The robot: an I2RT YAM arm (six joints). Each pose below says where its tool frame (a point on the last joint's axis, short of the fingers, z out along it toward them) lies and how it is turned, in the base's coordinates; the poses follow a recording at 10 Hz.
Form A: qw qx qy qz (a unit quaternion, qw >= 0); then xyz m.
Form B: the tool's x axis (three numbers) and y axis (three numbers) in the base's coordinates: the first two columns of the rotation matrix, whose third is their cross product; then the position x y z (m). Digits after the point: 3 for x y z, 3 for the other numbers.
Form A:
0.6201 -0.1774 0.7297 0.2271 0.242 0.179 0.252
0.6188 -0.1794 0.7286 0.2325 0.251 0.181 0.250
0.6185 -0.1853 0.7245 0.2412 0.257 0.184 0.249
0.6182 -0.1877 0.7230 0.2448 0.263 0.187 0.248
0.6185 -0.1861 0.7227 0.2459 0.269 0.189 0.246
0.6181 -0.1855 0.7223 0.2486 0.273 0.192 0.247
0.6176 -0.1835 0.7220 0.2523 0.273 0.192 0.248
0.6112 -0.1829 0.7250 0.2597 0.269 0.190 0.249
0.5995 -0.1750 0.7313 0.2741 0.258 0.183 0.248
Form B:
-0.168 0.023 -0.986 -0.541 0.834 0.111 0.242 0.179 0.252
-0.170 0.026 -0.985 -0.549 0.828 0.117 0.251 0.181 0.250
-0.166 0.030 -0.986 -0.567 0.815 0.120 0.257 0.184 0.249
-0.165 0.031 -0.986 -0.574 0.810 0.122 0.263 0.187 0.248
-0.166 0.035 -0.986 -0.573 0.810 0.125 0.269 0.189 0.246
-0.167 0.039 -0.985 -0.575 0.808 0.130 0.273 0.192 0.247
-0.170 0.047 -0.984 -0.577 0.805 0.138 0.273 0.192 0.248
-0.186 0.052 -0.981 -0.583 0.798 0.153 0.269 0.190 0.249
-0.220 0.073 -0.973 -0.585 0.788 0.191 0.258 0.183 0.248

